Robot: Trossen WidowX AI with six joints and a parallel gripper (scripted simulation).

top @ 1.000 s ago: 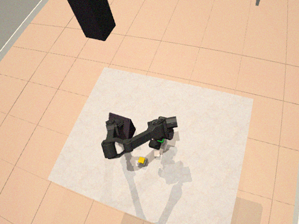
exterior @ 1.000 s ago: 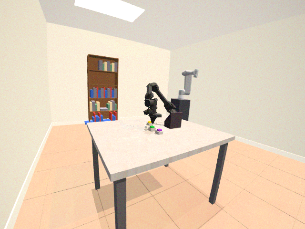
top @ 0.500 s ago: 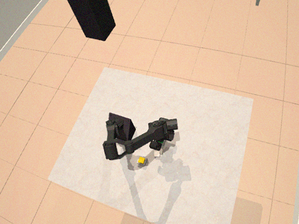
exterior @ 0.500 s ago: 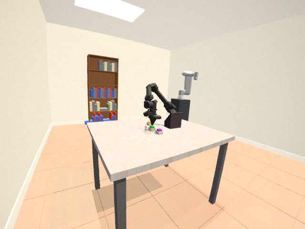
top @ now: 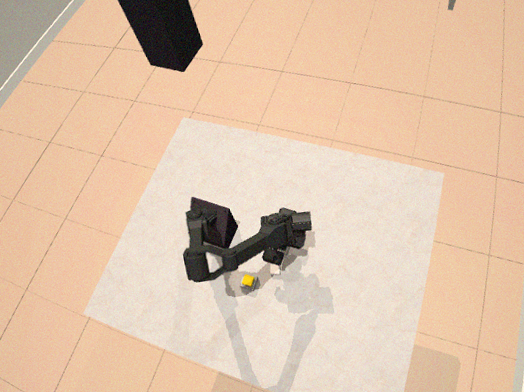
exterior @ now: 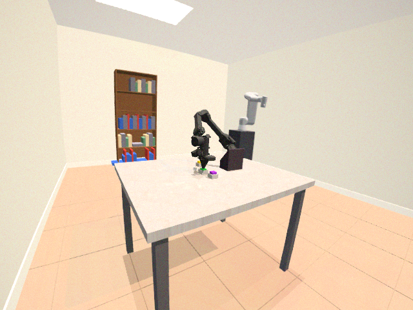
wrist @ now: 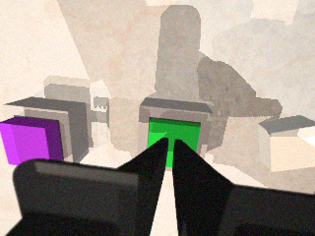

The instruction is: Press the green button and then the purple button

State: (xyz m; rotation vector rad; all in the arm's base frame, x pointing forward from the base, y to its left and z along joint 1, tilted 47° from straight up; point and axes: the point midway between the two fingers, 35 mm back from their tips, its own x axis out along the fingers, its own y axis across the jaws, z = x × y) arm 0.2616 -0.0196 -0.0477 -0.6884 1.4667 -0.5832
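My gripper tip is now 1 cm above the green button. The rest, counted from my gripper tip: yellow button: 16 cm to the right, 6 cm behind; then purple button: 10 cm to the left, 2 cm behind; then small white block: 9 cm to the right, 2 cm below, 1 cm ahead.
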